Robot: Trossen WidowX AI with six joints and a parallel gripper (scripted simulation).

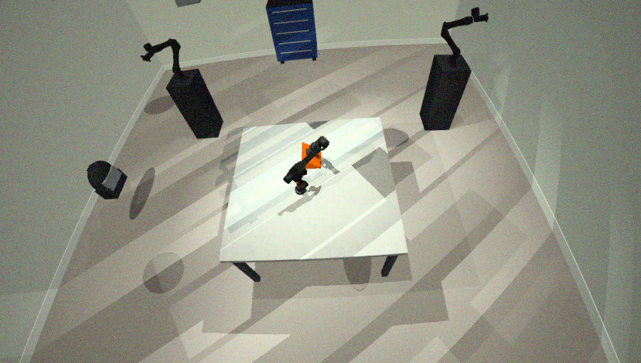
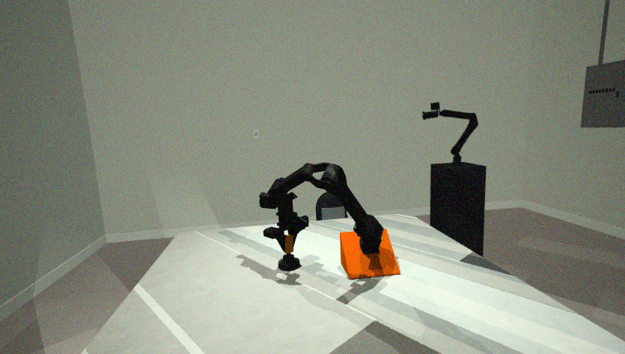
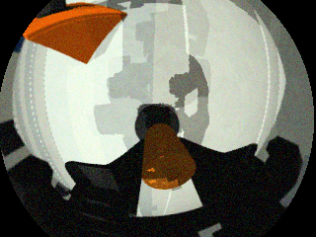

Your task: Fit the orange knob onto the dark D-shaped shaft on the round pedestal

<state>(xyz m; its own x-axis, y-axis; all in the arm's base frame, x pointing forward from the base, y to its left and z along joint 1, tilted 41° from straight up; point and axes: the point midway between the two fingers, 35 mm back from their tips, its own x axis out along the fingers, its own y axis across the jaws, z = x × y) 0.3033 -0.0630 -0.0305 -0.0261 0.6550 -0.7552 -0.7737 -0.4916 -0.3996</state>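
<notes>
The orange knob lies 2 cm above my gripper tip. Round my gripper tip: round dark pedestal (4 cm below).
</notes>
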